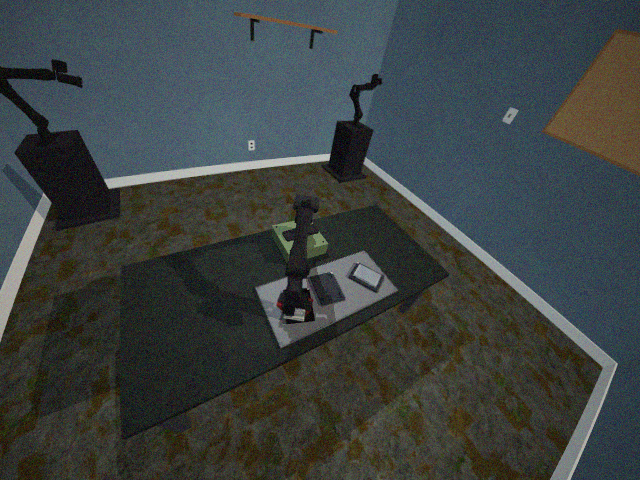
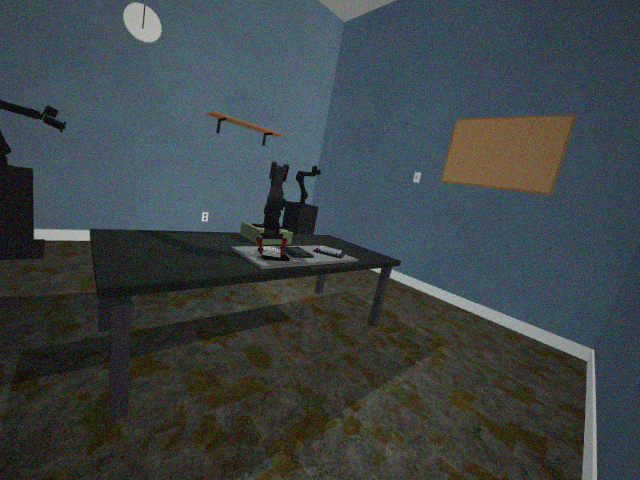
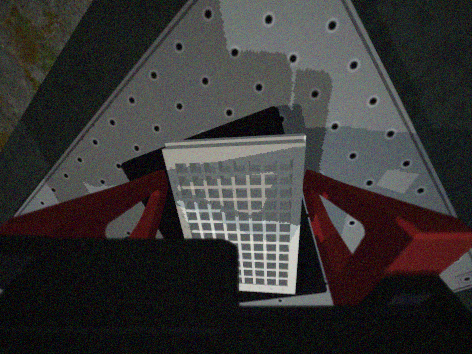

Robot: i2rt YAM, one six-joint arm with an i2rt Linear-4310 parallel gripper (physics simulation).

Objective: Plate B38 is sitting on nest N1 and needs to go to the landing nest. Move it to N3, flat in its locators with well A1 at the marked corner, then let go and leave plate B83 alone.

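Observation:
A white well plate (image 3: pixel 236 217) (image 1: pixel 295 313) (image 2: pixel 270 251) lies on a black nest (image 3: pixel 244 126) at the near end of the grey perforated board (image 3: pixel 190 76) (image 1: pixel 356 302) (image 2: pixel 243 250). My gripper (image 3: pixel 235 177) (image 1: pixel 295 309) (image 2: pixel 270 248) is open. Its red fingers stand low on either long side of this plate, with nothing gripped. An empty dark nest (image 1: pixel 327 288) (image 2: pixel 298 251) lies in the middle of the board. A second plate (image 1: pixel 366 276) (image 2: pixel 329 251) sits on the nest at the far right end.
A green box (image 1: pixel 317 245) (image 2: pixel 248 230) stands behind the board by the arm's base. The board lies on a dark table (image 1: pixel 180 310) (image 2: pixel 154 258). Two other dark arms on pedestals stand by the walls, far from the table.

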